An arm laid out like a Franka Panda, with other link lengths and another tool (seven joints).
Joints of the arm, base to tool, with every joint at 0 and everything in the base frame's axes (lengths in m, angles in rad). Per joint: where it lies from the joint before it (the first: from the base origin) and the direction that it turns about. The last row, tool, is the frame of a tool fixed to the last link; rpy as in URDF.
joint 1: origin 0 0 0.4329 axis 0 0 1
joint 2: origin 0 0 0 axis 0 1 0
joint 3: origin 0 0 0.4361 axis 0 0 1
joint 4: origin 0.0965 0 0 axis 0 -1 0
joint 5: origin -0.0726 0 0.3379 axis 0 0 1
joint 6: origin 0 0 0 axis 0 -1 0
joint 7: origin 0.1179 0 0 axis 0 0 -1
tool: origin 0.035 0.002 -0.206 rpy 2.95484 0 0.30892
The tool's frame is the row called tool.
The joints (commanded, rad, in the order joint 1, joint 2, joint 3, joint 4, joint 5, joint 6, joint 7), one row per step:
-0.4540, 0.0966, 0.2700, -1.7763, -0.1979, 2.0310, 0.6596
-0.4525, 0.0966, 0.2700, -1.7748, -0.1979, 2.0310, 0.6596
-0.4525, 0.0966, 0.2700, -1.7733, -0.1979, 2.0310, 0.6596
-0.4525, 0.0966, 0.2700, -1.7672, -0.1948, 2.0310, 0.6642
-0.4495, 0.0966, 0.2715, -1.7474, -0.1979, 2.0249, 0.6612
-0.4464, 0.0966, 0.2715, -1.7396, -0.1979, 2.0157, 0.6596
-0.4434, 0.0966, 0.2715, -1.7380, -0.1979, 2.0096, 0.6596
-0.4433, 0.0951, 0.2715, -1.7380, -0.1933, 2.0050, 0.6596
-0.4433, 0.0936, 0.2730, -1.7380, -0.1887, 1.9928, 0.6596
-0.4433, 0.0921, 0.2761, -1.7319, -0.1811, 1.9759, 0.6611
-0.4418, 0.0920, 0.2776, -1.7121, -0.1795, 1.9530, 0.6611
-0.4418, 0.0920, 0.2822, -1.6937, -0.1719, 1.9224, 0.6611
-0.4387, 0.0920, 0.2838, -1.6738, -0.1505, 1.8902, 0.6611
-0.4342, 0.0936, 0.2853, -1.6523, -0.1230, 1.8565, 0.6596
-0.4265, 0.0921, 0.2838, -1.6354, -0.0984, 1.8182, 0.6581
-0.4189, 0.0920, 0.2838, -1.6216, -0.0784, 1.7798, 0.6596
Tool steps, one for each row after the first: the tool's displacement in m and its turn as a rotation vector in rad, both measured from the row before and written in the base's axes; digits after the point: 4 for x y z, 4 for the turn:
0.0005, 0.0009, 0.0008, -0.0003, -0.0015, 0.0015
0.0003, -0.0001, 0.0008, -0.0003, -0.0015, 0.0000
0.0011, -0.0001, 0.0031, 0.0025, -0.0073, -0.0055
0.0034, 0.0016, 0.0095, -0.0061, -0.0125, 0.0068
0.0003, 0.0016, 0.0025, -0.0005, 0.0016, 0.0029
-0.0003, 0.0018, -0.0002, 0.0005, 0.0044, 0.0020
-0.0011, 0.0007, 0.0000, 0.0043, 0.0024, -0.0018
-0.0023, 0.0016, -0.0013, 0.0054, 0.0098, -0.0016
-0.0018, 0.0026, 0.0010, 0.0081, 0.0076, -0.0030
-0.0002, 0.0012, 0.0064, 0.0011, 0.0026, -0.0013
-0.0017, 0.0030, 0.0041, 0.0085, 0.0105, -0.0020
-0.0016, 0.0052, 0.0040, 0.0217, 0.0088, -0.0043
-0.0010, 0.0071, 0.0034, 0.0284, 0.0096, -0.0017
-0.0035, 0.0078, 0.0024, 0.0256, 0.0165, 0.0001
-0.0038, 0.0081, 0.0002, 0.0226, 0.0215, 0.0005

